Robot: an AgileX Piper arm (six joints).
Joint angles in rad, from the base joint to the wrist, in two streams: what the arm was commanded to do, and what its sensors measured. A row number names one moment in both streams.
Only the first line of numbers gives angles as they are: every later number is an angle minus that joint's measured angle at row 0.
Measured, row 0:
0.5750 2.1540 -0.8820 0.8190 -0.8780 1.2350
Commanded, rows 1 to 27:
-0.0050 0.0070 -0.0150 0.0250 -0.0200 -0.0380
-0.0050 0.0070 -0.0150 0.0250 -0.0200 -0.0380
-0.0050 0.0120 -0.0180 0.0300 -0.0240 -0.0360
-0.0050 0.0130 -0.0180 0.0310 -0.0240 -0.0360
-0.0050 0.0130 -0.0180 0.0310 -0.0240 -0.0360
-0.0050 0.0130 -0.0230 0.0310 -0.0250 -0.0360
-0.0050 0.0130 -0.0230 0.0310 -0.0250 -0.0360
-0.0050 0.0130 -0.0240 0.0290 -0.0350 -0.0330
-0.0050 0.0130 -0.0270 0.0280 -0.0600 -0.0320
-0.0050 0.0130 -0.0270 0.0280 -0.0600 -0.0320
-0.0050 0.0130 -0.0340 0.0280 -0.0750 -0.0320
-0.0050 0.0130 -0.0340 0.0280 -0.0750 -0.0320
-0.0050 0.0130 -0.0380 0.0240 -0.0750 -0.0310
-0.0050 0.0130 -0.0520 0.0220 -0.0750 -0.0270
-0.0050 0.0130 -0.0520 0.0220 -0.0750 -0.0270
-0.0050 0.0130 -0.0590 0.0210 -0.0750 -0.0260
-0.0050 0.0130 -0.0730 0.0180 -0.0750 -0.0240
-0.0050 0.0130 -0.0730 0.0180 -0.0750 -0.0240
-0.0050 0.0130 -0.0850 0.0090 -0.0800 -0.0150
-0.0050 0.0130 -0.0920 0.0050 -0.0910 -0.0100
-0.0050 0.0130 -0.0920 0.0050 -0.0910 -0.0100
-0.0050 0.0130 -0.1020 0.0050 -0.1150 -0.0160
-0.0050 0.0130 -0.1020 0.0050 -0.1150 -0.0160
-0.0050 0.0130 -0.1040 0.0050 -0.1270 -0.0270
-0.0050 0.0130 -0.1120 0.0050 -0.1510 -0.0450
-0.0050 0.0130 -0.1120 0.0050 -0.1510 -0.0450
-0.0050 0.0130 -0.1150 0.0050 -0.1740 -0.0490
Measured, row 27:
0.0080 0.0240 -0.0610 0.0720 -0.0020 -0.0270
